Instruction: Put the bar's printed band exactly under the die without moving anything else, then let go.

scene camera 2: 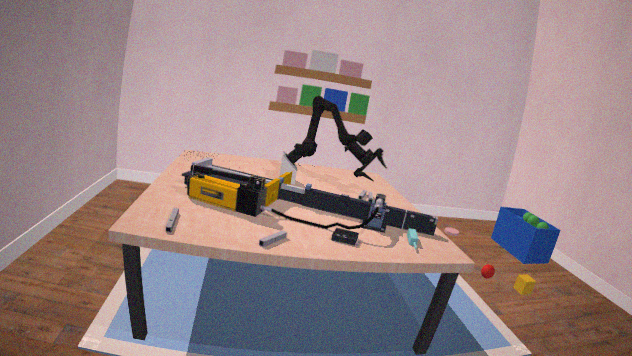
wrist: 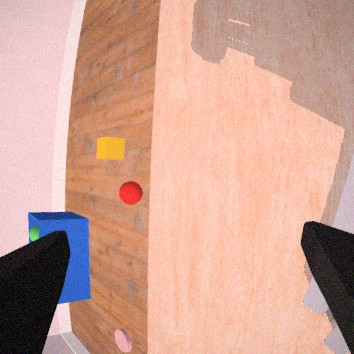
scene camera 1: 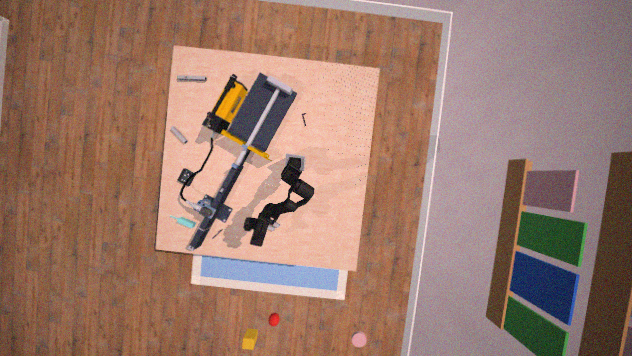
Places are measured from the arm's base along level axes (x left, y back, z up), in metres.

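Pixels of known places: gripper, fingertip midpoint: [scene camera 2: 380, 174] [wrist: 188, 240]; arm's base at its link origin: [scene camera 2: 289, 159] [scene camera 1: 295, 162].
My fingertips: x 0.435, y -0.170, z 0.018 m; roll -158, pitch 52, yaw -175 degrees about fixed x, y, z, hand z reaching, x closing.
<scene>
Ahead of a thing's pixels: the offset from my fingertips to its top centre. "spot": to the spot under its first point.
Two grey bars lie apart near the table's left edge in scene camera 1: one bar @[dx -0.899, dy -0.530, dz -0.112 m] [scene camera 1: 191, 79] [scene camera 2: 172, 220] at the far corner, another bar @[dx -0.543, dy -0.581, dz -0.112 m] [scene camera 1: 178, 135] [scene camera 2: 273, 238] nearer the middle. A pale grey piece @[dx -0.024, dy +0.005, dz -0.112 m] [scene camera 1: 273, 226] shows beside the arm; pale grey parts @[spot: dx -0.009, dy +0.056, dz -0.112 m] [wrist: 315, 297] show near the right finger in the wrist view. No printed band can be made out. A clamp-like unit [scene camera 1: 207, 211] [scene camera 2: 378, 207] sits on the long dark rail @[spot: dx -0.263, dy -0.220, dz -0.057 m] [scene camera 1: 227, 185] [scene camera 2: 325, 201]; the die cannot be told apart. My gripper [scene camera 2: 379, 173] [wrist: 188, 240] is open, empty and above the table.
A yellow-and-black machine @[spot: dx -0.735, dy -0.233, dz -0.050 m] [scene camera 1: 231, 104] [scene camera 2: 215, 193] stands beside the rail, with a black cable to a small box @[spot: dx -0.286, dy -0.527, dz -0.130 m] [scene camera 1: 185, 176] [scene camera 2: 345, 236]. A teal bottle @[dx -0.007, dy -0.519, dz -0.102 m] [scene camera 1: 185, 222] [scene camera 2: 412, 237] lies near the rail's end. A black hex key @[dx -0.714, dy +0.197, dz -0.126 m] [scene camera 1: 304, 120] lies beyond the arm's base.
</scene>
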